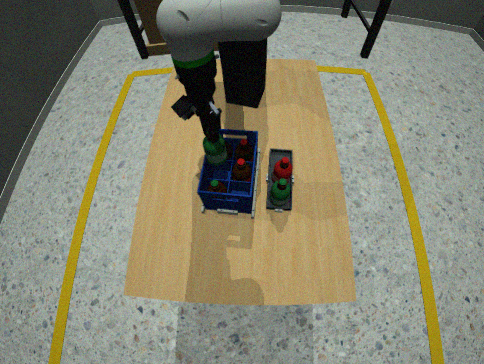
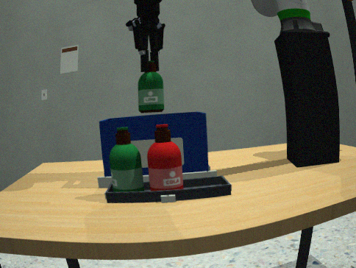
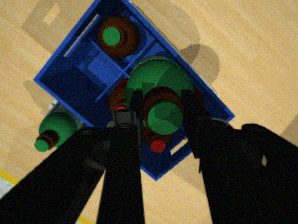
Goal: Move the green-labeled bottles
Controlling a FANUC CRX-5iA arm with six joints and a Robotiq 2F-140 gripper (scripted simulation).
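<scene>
Right now my hand is 10 mm short of the blue crate, 40 mm to the right of it and 250 mm above it. Also, from my hand: red cola bottle 30 mm ahead, 250 mm to the left, 250 mm below; tray 30 mm ahead, 240 mm to the left, 330 mm below.
</scene>
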